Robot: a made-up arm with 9 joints. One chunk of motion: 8 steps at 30 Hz.
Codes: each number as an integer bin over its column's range. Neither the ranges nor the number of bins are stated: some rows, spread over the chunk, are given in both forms.
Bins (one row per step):
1: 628 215 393 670 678 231 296 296 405
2: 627 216 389 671 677 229 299 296 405
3: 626 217 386 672 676 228 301 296 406
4: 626 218 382 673 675 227 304 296 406
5: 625 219 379 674 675 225 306 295 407
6: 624 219 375 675 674 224 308 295 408
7: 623 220 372 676 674 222 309 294 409
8: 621 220 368 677 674 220 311 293 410
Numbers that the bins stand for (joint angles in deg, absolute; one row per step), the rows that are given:
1: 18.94 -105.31 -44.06 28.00 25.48 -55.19 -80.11 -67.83 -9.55
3: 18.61 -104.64 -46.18 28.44 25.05 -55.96 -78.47 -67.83 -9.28
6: 18.28 -103.96 -49.52 29.10 24.63 -56.98 -76.18 -68.16 -8.75
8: 17.78 -103.62 -51.64 29.54 24.63 -58.00 -75.20 -68.83 -8.21
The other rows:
2: 18.77 -104.97 -45.27 28.22 25.27 -55.70 -79.13 -67.83 -9.55
4: 18.61 -104.30 -47.40 28.66 24.84 -56.21 -77.49 -67.83 -9.28
5: 18.44 -103.96 -48.31 28.88 24.84 -56.72 -76.84 -68.16 -9.02
7: 18.11 -103.62 -50.43 29.32 24.63 -57.49 -75.85 -68.50 -8.48

